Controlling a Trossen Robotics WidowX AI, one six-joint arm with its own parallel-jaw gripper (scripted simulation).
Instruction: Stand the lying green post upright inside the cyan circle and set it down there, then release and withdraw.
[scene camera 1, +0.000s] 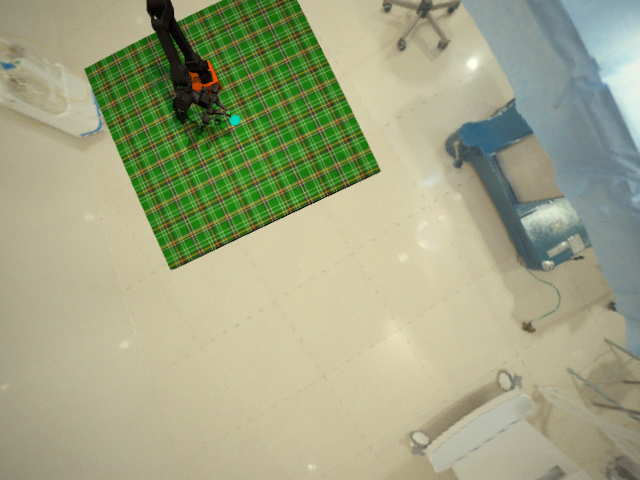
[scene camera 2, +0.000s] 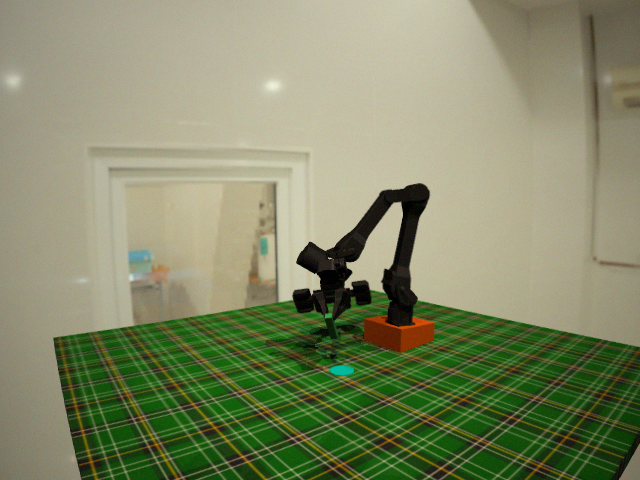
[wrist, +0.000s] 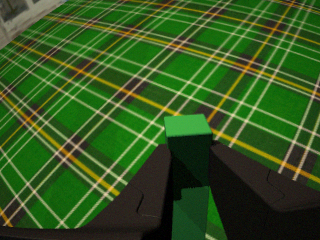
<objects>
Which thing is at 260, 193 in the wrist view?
The gripper.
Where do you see the gripper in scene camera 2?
329, 319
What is the gripper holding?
A green post.
</objects>
